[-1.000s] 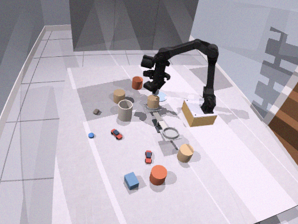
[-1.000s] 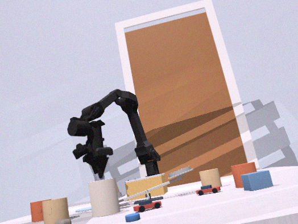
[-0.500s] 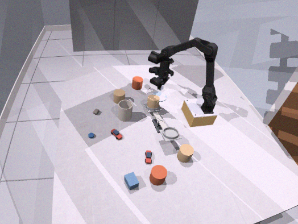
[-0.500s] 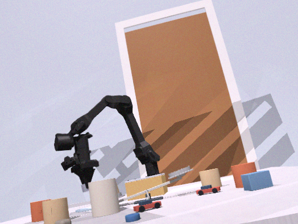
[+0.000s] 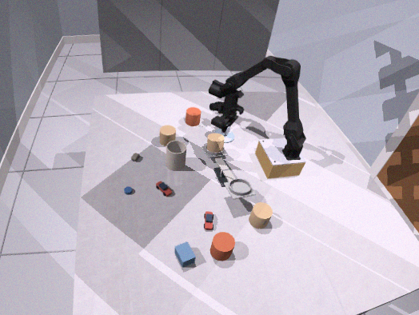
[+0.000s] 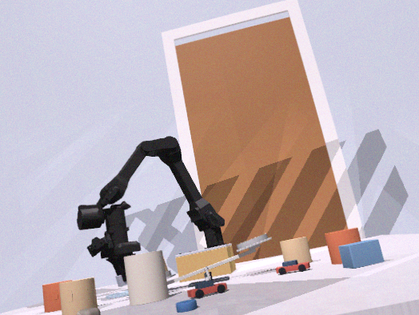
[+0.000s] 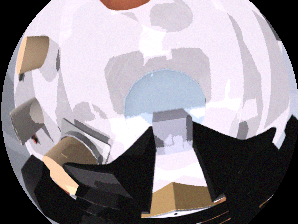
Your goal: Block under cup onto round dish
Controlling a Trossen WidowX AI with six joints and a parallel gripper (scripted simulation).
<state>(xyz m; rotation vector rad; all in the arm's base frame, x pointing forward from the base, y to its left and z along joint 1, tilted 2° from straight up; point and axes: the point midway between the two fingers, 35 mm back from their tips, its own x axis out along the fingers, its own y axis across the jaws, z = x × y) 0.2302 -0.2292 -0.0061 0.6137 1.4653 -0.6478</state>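
My gripper tip is now 30 mm above the pale blue round dish. From my gripper tip the other things lie so: pale grey block: right at my gripper tip; then blue disc: 440 mm ahead, 310 mm to the left, 30 mm below; then cream cup: 250 mm ahead, 170 mm to the left, 10 mm above.
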